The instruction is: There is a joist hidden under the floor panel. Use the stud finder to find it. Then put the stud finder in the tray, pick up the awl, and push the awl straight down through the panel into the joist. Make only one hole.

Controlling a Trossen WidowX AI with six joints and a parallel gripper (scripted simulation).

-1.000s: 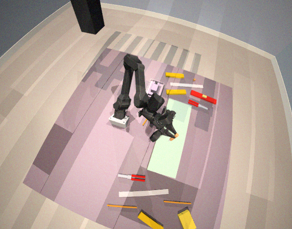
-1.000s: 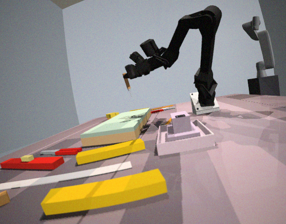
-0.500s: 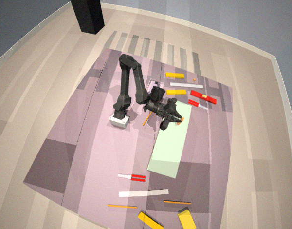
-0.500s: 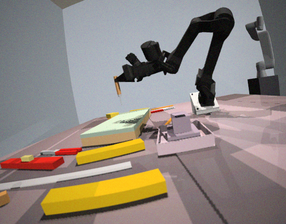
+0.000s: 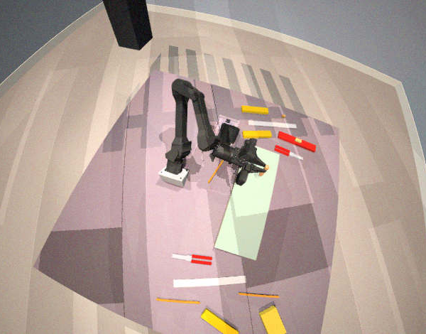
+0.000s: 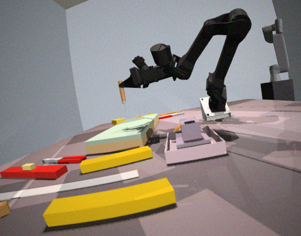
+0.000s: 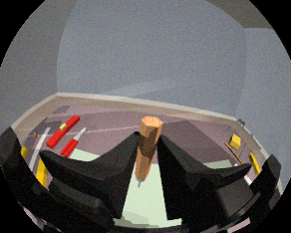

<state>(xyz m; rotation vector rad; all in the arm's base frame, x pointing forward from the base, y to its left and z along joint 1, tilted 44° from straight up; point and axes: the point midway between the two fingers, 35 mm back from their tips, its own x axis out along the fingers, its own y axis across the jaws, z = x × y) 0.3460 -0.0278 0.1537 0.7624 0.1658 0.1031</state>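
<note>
Now: gripper tip 5 cm above the awl. From my gripper tip the other things lie so: red level: 18 cm ahead, 34 cm to the left, 19 cm below; tray: 22 cm behind, 24 cm to the left, 19 cm below; stud finder: 22 cm behind, 25 cm to the left, 15 cm below.
</note>
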